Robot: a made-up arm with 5 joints.
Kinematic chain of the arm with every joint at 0, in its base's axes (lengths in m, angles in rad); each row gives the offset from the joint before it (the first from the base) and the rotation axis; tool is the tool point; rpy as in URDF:
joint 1: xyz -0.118 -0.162 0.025 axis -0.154 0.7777 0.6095
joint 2: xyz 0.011 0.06 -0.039 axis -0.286 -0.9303 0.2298
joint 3: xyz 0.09 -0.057 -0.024 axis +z
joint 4: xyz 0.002 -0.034 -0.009 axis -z
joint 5: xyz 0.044 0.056 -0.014 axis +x
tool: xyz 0.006 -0.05 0.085 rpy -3.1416 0 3.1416
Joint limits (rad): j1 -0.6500..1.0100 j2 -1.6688..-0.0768 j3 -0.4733..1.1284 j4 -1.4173..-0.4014 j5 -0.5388..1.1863
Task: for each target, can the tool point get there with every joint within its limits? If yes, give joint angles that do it. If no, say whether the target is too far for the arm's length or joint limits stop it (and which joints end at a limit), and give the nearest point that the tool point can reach.
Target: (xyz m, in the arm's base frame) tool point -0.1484 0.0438 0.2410
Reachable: no: joint limits stop it (at a limit: joint 1, joint 2, joint 3, joint 4, joint 5) | nearest point -0.0477 -0.1511 0.0735 | short by 0.276 m
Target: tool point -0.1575 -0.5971 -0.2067
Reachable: no: too far | nearest point -0.2025 -0.2741 -0.1149 | short by 0.339 m
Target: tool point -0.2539 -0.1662 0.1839
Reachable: no: joint limits stop it (at a limit: joint 1, joint 2, joint 4, joint 5) | nearest point -0.0826 -0.1871 0.0546 | short by 0.216 m
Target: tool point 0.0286 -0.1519 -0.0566
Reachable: yes | joints -0.4372 -0.5657 0.7420 -1.3169 0.8116
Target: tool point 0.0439 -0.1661 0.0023
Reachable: yes | joints -0.5087 -0.2614 0.9175 -1.0567 0.6806
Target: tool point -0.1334 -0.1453 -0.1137
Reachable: yes | joints 0.8240 -1.2654 0.5982 -0.5065 -0.3801
